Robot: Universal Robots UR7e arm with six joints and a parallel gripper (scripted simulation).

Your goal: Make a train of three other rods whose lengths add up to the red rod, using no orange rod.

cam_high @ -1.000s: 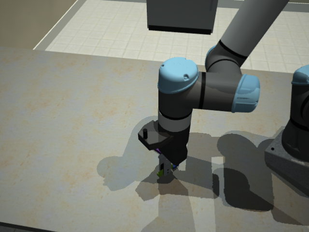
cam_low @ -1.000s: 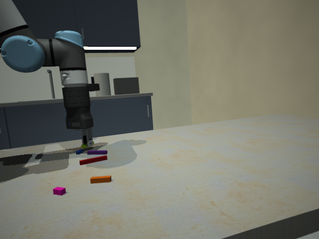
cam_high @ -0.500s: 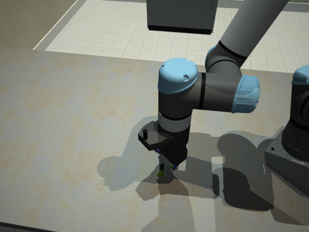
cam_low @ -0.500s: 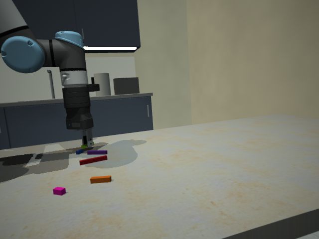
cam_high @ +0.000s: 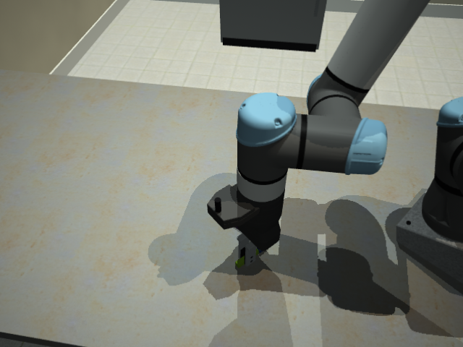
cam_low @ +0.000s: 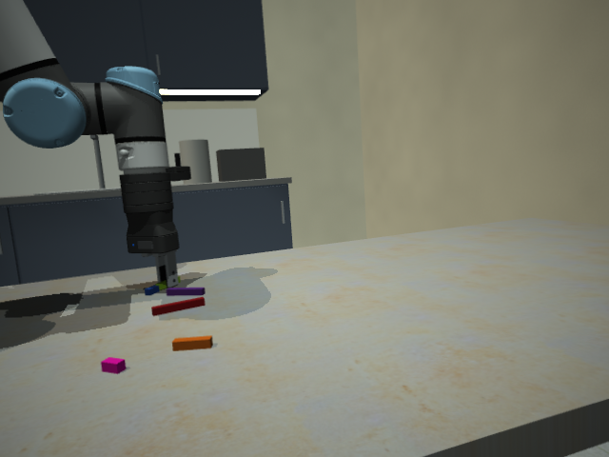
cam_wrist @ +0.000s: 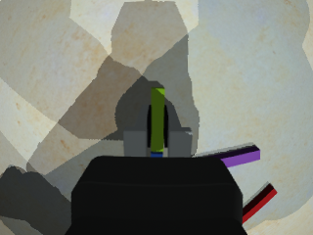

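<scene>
Right now the lime rod is 10 mm below my hand. Also, from my hand: red rod (140 mm to the right, 30 mm ahead, 10 mm below); then purple rod (70 mm to the right, 30 mm ahead, 10 mm below); then orange rod (290 mm to the right, 60 mm ahead, 10 mm below).
</scene>
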